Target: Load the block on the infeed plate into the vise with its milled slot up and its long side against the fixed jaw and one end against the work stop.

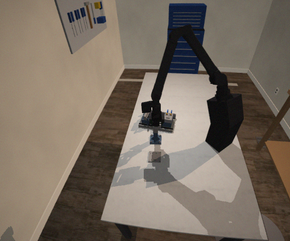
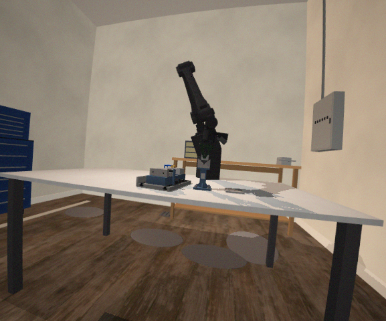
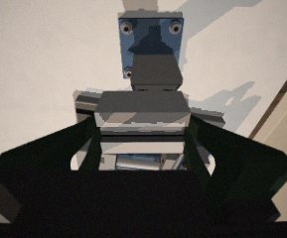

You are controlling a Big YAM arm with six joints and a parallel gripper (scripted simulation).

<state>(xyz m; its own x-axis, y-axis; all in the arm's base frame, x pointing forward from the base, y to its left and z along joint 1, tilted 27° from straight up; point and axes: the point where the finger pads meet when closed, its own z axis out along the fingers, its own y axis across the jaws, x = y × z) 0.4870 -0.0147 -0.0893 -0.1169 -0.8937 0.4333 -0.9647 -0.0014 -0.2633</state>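
The part lies right at my hand. Round my hand: post 10 mm ahead, 120 mm below; air cylinder rod 30 mm behind, 200 mm to the right, 100 mm below; work stop rod 70 mm ahead, 170 mm to the right, 80 mm below.
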